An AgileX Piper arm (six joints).
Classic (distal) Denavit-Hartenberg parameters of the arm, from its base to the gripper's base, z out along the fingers. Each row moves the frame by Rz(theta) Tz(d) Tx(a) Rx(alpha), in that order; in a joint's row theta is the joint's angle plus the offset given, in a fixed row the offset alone. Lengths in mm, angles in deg.
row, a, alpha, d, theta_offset
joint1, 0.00, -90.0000, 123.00, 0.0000
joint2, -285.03, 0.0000, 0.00, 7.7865
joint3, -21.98, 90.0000, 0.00, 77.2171
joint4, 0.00, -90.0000, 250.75, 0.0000
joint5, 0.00, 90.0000, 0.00, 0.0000
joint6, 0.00, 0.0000, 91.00, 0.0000
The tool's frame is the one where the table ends.
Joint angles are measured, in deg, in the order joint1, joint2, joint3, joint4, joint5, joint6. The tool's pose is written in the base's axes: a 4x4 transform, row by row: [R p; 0 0 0 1], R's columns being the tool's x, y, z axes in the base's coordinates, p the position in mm. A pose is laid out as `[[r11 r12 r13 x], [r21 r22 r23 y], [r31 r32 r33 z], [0 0 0 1]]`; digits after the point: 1 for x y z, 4 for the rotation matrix.
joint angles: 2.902, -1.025, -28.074, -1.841, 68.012, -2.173
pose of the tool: [[-0.5551 -0.0537 0.8300 -12.1], [-0.0781 0.9969 0.0122 -3.3], [-0.8281 -0.0580 -0.5576 264.6], [0 0 0 1]]
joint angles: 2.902, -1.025, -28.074, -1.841, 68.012, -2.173
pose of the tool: [[-0.5551 -0.0537 0.8300 -12.1], [-0.0781 0.9969 0.0122 -3.3], [-0.8281 -0.0580 -0.5576 264.6], [0 0 0 1]]
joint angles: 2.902, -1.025, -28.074, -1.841, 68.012, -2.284
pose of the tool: [[-0.5550 -0.0548 0.8300 -12.1], [-0.0801 0.9967 0.0122 -3.3], [-0.8280 -0.0596 -0.5576 264.6], [0 0 0 1]]
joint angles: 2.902, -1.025, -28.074, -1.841, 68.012, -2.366
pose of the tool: [[-0.5549 -0.0556 0.8300 -12.1], [-0.0815 0.9966 0.0122 -3.3], [-0.8279 -0.0608 -0.5576 264.6], [0 0 0 1]]
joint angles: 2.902, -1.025, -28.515, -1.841, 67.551, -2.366
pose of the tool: [[-0.5418 -0.0548 0.8387 -12.5], [-0.0811 0.9966 0.0128 -3.3], [-0.8366 -0.0611 -0.5445 267.3], [0 0 0 1]]
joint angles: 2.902, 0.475, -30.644, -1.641, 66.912, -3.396
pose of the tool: [[-0.5221 -0.0652 0.8504 -12.2], [-0.0970 0.9951 0.0167 -3.0], [-0.8474 -0.0737 -0.5259 278.5], [0 0 0 1]]
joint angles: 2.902, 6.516, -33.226, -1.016, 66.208, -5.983
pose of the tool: [[-0.5580 -0.1000 0.8238 0.6], [-0.1398 0.9899 0.0255 -1.4], [-0.8180 -0.1009 -0.5663 292.4], [0 0 0 1]]
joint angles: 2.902, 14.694, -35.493, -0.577, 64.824, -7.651
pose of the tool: [[-0.6169 -0.1295 0.7763 23.5], [-0.1688 0.9852 0.0302 0.4], [-0.7687 -0.1124 -0.6297 303.6], [0 0 0 1]]
